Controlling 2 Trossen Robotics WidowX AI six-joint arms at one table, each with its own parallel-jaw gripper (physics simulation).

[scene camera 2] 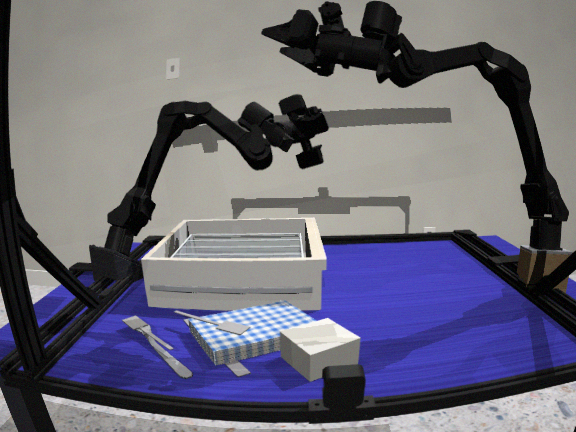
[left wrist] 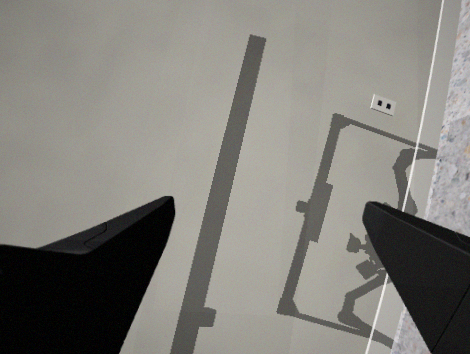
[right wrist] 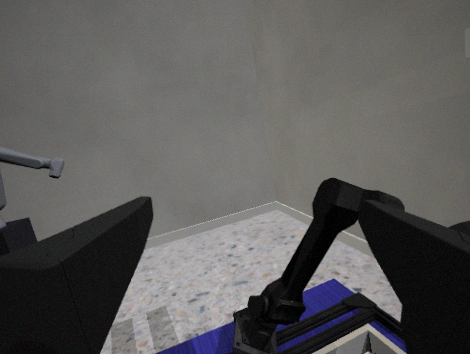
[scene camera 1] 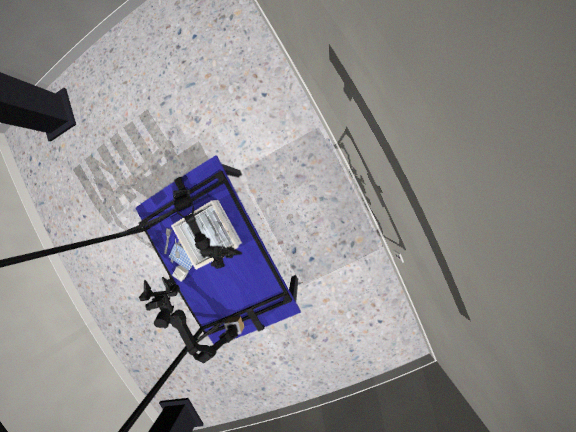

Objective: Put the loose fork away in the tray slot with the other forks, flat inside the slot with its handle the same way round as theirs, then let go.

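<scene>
Cream block on the table. Left gripper open, holding nothing. Right gripper open, holding nothing.
</scene>
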